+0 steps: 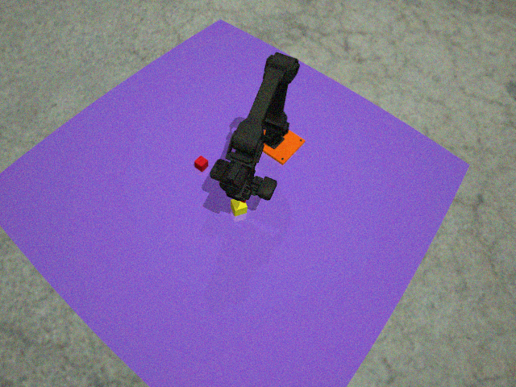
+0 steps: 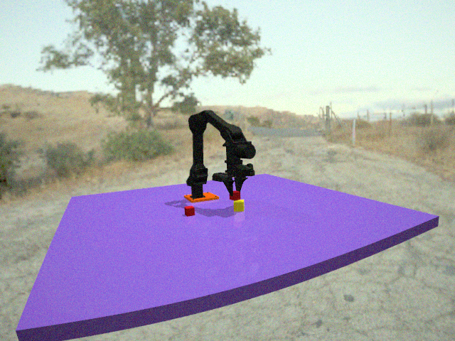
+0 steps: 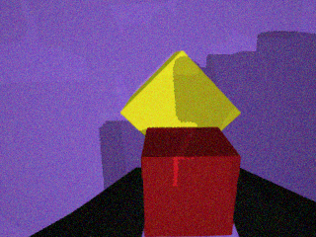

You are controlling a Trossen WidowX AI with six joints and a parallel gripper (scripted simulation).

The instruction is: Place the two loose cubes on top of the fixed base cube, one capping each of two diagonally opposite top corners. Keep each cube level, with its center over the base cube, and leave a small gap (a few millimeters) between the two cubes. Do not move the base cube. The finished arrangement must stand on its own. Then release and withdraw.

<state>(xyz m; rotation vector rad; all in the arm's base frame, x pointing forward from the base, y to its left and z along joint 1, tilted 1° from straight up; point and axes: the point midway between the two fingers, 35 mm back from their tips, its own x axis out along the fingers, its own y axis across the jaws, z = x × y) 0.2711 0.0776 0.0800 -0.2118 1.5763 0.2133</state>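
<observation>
Right now my gripper tip is 20 mm short of the yellow base cube, 10 mm to the right of it and 40 mm above it.
</observation>
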